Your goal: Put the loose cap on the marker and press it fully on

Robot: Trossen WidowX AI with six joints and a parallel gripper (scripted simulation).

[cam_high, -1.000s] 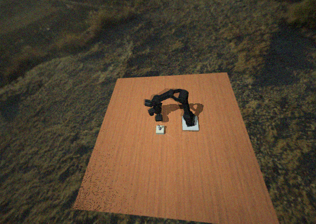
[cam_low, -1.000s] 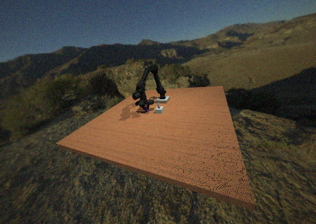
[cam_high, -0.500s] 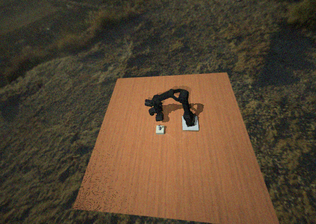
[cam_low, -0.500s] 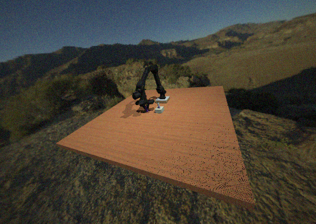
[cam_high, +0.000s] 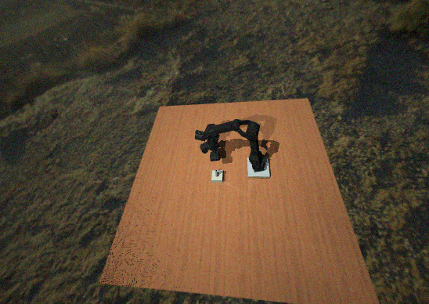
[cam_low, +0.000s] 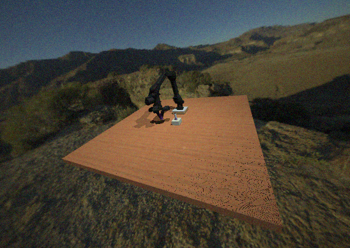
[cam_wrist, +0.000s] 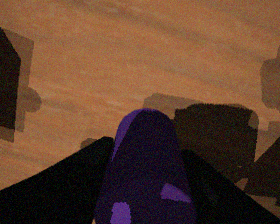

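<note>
The holder block lies 10 mm ahead of my gripper tip, 140 mm to the left of it and 50 mm below it. Also, from my gripper tip: purple cap 10 mm above.
</note>
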